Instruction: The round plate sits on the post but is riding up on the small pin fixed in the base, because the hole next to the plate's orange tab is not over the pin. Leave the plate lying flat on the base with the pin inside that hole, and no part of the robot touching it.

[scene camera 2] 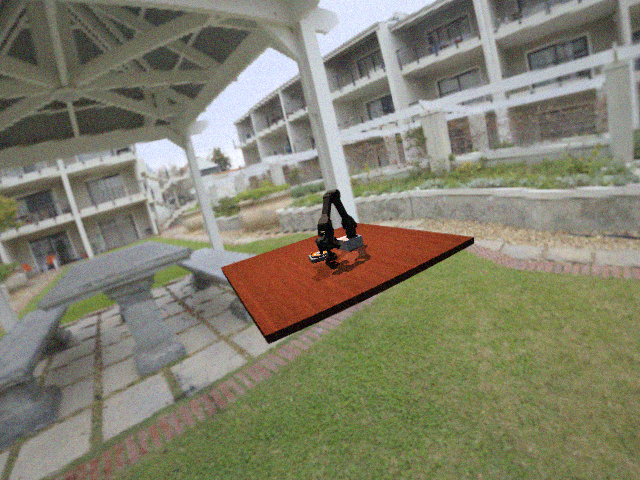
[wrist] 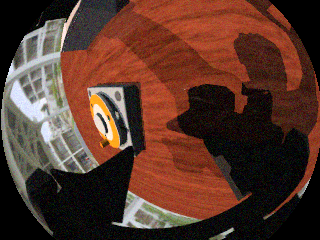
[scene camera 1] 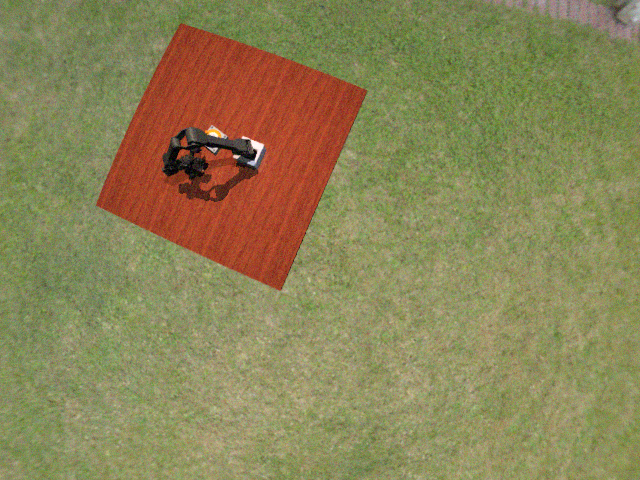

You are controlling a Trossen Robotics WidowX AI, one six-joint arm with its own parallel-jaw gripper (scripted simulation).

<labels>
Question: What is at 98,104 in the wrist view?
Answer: A round plate.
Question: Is my gripper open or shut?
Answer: Open.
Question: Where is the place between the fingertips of my gripper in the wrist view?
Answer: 169,144
</labels>
